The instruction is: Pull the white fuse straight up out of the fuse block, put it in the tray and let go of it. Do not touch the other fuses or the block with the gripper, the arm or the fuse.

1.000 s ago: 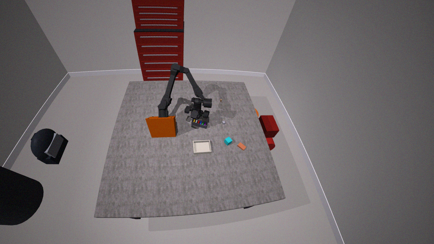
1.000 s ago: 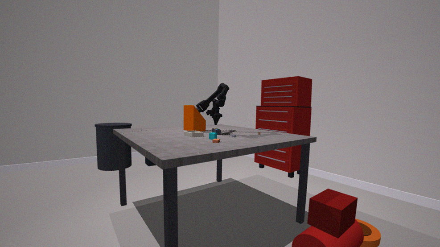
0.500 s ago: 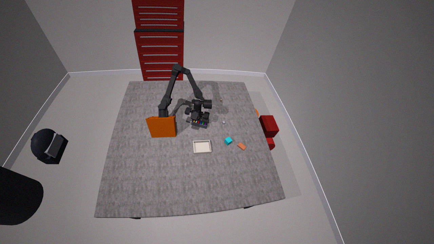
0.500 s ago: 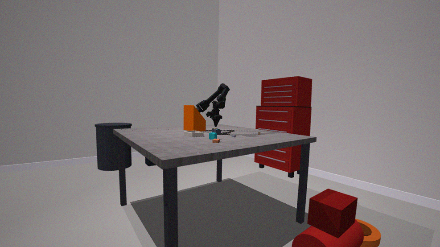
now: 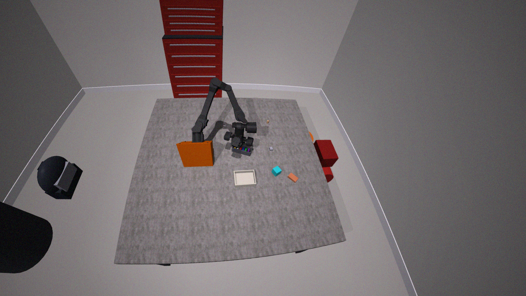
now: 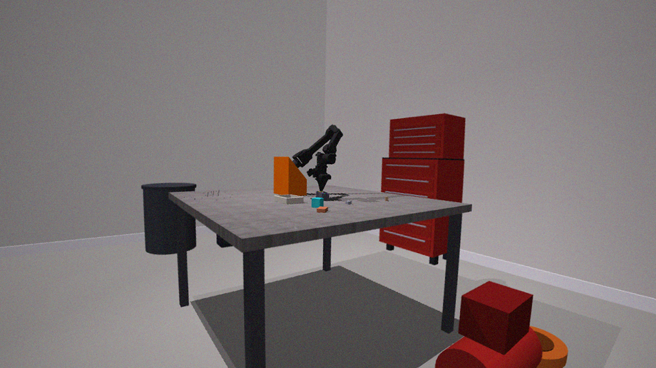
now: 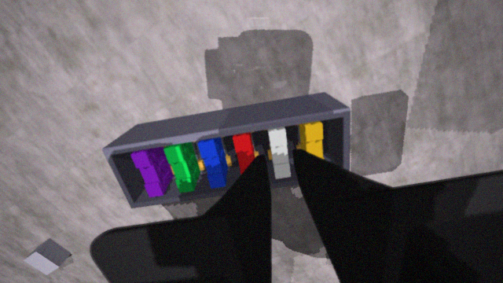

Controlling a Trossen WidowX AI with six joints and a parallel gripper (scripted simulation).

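My gripper tip is now 20 mm above the white fuse. Round my gripper tip: grey piece: 240 mm ahead, 10 mm to the left, 40 mm below; cube: 240 mm ahead, 190 mm to the right, 20 mm below; white tray: 30 mm ahead, 230 mm to the right, 40 mm below.
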